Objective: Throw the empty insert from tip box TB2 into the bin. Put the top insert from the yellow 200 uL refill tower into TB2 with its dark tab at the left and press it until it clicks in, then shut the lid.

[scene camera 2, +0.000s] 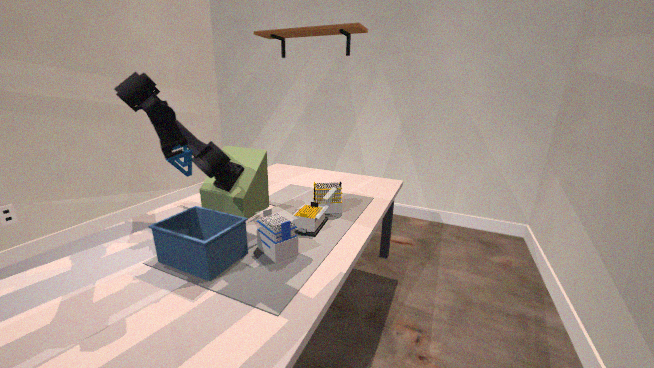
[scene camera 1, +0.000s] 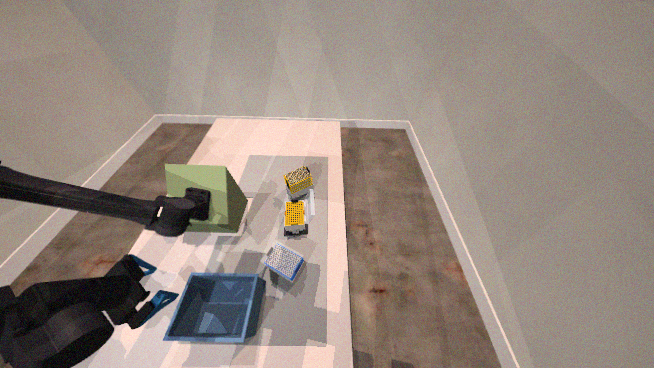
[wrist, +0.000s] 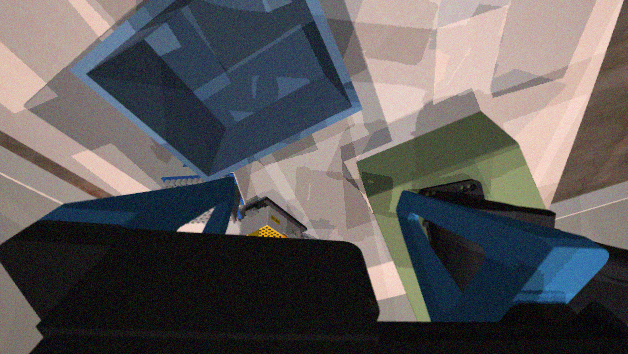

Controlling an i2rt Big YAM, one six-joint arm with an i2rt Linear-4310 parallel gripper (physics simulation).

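Note:
TB2 (scene camera 1: 296, 228) (scene camera 2: 307, 224) (wrist: 260, 211) is a light box on a black base with a yellow perforated insert (scene camera 1: 295, 212) (scene camera 2: 307, 211) (wrist: 267, 232) in it. Its clear lid (scene camera 1: 312, 202) (scene camera 2: 330, 196) stands open at the right in scene camera 1. The yellow refill tower (scene camera 1: 298, 181) (scene camera 2: 337, 197) stands behind TB2; its dark tab is too small to place. The blue bin (scene camera 1: 255, 310) (scene camera 2: 200, 250) (wrist: 170, 100) stands in front, with no insert visible inside. My gripper (scene camera 1: 164, 283) (scene camera 2: 185, 165) (wrist: 319, 194) is open and empty, high up, left of the bin in scene camera 1.
A blue-trimmed tower (scene camera 1: 284, 261) (scene camera 2: 280, 245) (wrist: 181, 179) stands between the bin and TB2. The green block (scene camera 1: 200, 174) (scene camera 2: 257, 175) (wrist: 505, 167) carries the arm's base. A grey mat (scene camera 1: 305, 327) (scene camera 2: 270, 300) lies under the bin and boxes. A wall shelf (scene camera 2: 310, 32) hangs behind.

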